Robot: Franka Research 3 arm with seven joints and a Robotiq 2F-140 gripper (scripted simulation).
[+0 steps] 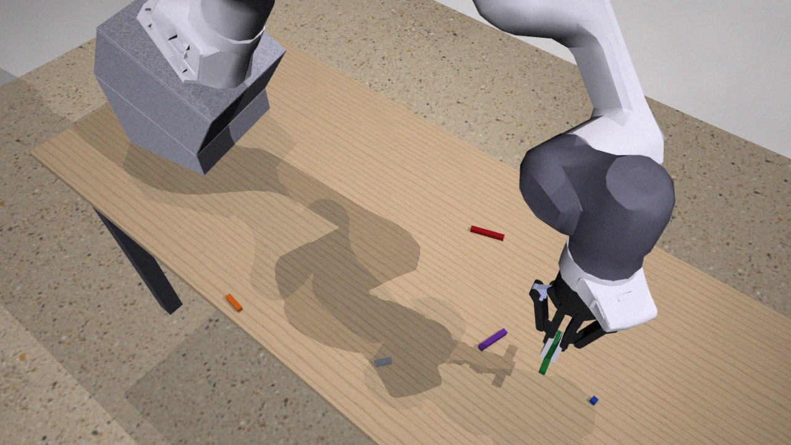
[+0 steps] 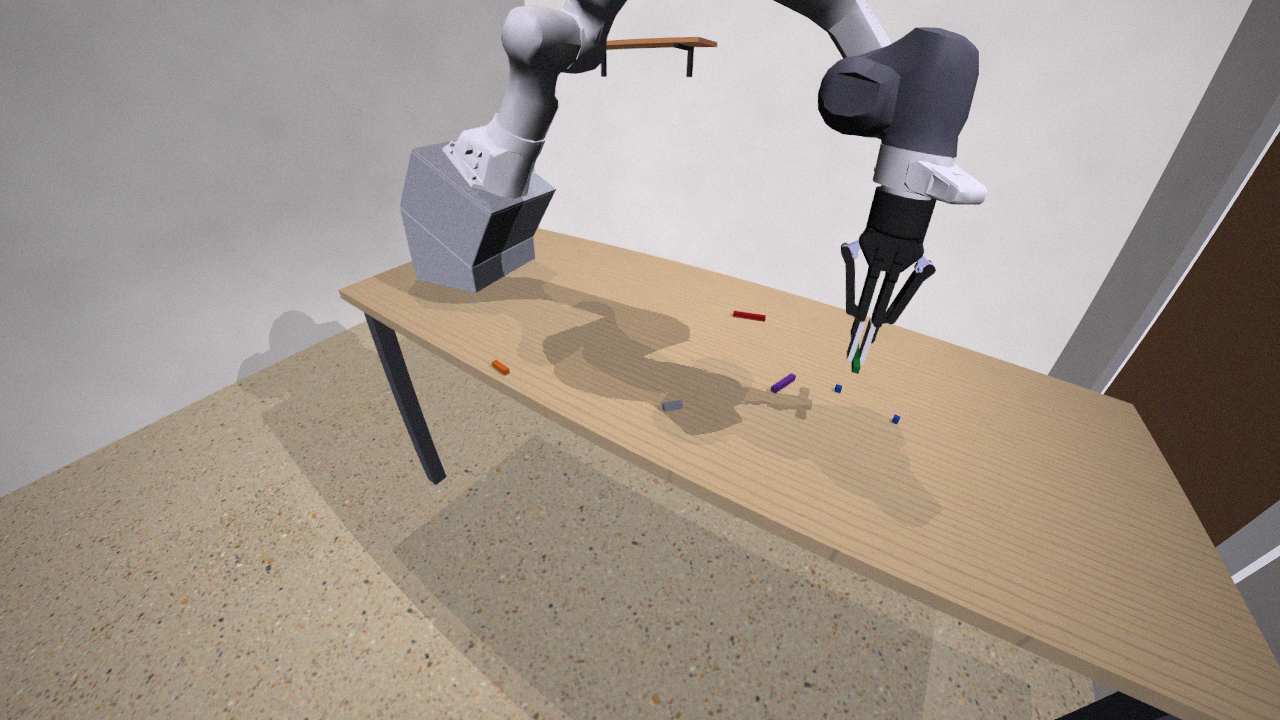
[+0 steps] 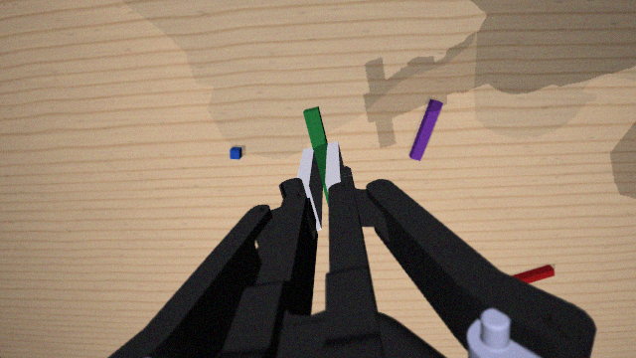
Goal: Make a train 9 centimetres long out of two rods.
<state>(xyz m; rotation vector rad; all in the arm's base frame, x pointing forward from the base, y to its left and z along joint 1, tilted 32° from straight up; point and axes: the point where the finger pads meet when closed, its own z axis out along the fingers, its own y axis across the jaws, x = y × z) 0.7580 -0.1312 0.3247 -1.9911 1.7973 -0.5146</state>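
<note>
My gripper is now 130 mm above the purple rod, 100 mm past it and 10 mm to the right of it. Round my hand: red rod 220 mm behind, 210 mm to the left, 130 mm below; green rod 30 mm below; grey rod 240 mm behind, 140 mm to the right, 130 mm below.
</note>
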